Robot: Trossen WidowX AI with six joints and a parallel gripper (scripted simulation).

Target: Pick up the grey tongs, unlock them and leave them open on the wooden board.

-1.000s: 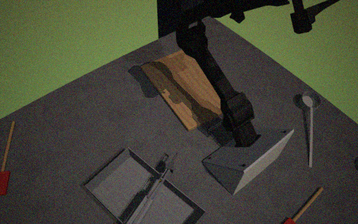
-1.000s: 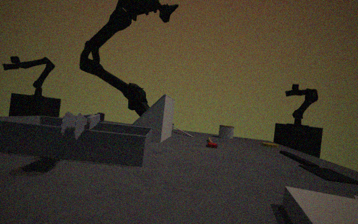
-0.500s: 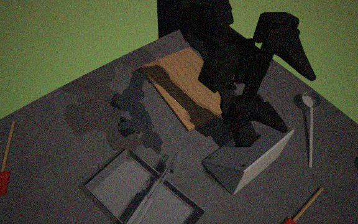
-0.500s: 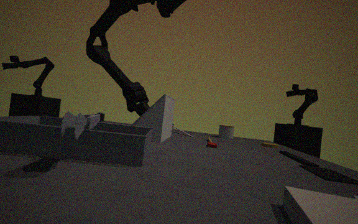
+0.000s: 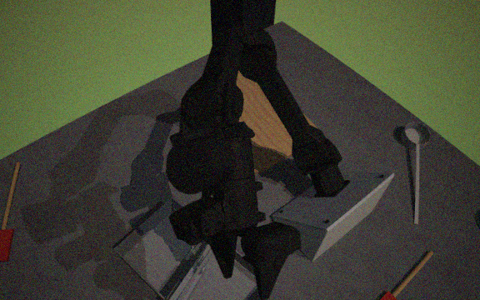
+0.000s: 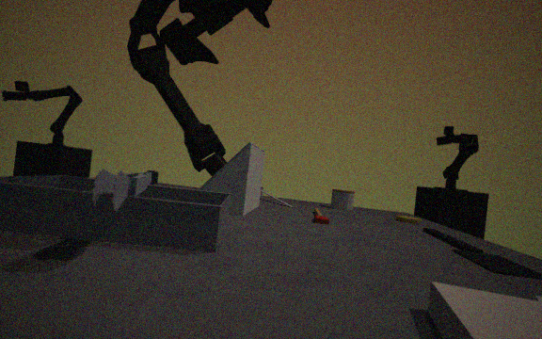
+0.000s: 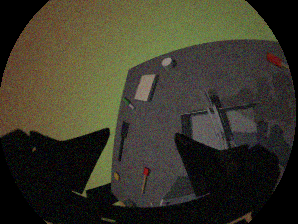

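My gripper tip is 260 mm above the roasting tin, 150 mm to the left of it and 10 mm past it. The rest, counted from my gripper tip: white cup (620 mm behind, 330 mm to the left, 250 mm below); wooden board (440 mm behind, 390 mm to the right, 280 mm below); red spatula (570 mm to the right, 280 mm below, 260 mm ahead).
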